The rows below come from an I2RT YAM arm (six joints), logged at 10 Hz.
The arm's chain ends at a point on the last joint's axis. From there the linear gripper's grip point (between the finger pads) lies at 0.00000 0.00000 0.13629 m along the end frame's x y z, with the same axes.
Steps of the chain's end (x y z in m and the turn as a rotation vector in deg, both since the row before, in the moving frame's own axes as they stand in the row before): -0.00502 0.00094 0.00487 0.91 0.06 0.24; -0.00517 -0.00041 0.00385 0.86 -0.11 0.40; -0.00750 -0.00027 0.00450 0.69 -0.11 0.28; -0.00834 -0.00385 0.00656 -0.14 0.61 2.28; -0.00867 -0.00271 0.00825 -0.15 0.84 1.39; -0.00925 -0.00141 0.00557 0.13 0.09 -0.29; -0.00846 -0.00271 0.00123 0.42 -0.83 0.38; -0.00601 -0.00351 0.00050 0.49 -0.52 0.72; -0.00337 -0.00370 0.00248 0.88 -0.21 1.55
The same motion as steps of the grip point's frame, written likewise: -0.00487 -0.00122 0.00485 0.91 0.06 0.24; -0.00542 -0.00246 0.00383 0.86 -0.11 0.40; -0.00776 -0.00191 0.00449 0.69 -0.11 0.28; -0.00690 -0.00349 0.00655 -0.14 0.61 2.28; -0.00668 -0.00233 0.00823 -0.15 0.84 1.39; -0.00904 -0.00172 0.00557 0.13 0.09 -0.29; -0.01043 -0.00372 0.00121 0.42 -0.83 0.38; -0.00724 -0.00468 0.00049 0.49 -0.52 0.72; -0.00384 -0.00580 0.00246 0.88 -0.21 1.55
